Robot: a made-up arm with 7 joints. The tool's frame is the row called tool.
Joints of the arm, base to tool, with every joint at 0 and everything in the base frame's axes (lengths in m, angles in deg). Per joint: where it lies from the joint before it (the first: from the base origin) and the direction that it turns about. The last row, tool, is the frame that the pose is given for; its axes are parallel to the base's.
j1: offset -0.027 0.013 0.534 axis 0 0 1
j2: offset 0.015 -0.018 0.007 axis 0 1 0
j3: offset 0.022 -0.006 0.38 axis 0 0 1
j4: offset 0.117 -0.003 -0.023 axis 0 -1 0
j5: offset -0.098 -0.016 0.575 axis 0 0 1
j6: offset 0.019 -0.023 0.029 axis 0 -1 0
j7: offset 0.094 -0.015 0.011 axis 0 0 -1
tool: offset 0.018 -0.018 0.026
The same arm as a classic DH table. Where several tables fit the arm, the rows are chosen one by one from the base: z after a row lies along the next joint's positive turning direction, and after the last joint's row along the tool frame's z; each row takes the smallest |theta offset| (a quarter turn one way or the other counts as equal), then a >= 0, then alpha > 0; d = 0 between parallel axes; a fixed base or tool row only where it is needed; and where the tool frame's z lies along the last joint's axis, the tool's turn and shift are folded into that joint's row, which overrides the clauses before.
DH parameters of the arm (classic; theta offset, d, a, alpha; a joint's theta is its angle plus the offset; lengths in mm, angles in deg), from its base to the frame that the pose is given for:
base (fixed): -25.71 0 -30 0
j1: 25.71 541 15 -90
j2: 0 -24 22 90
j3: 0 357 117 90
j4: 0 19 -98 -90
j5: 0 604 19 90
j6: 0 38 94 90
j7: 45 0 25.5 180
tool (fixed): 45 37 0 0

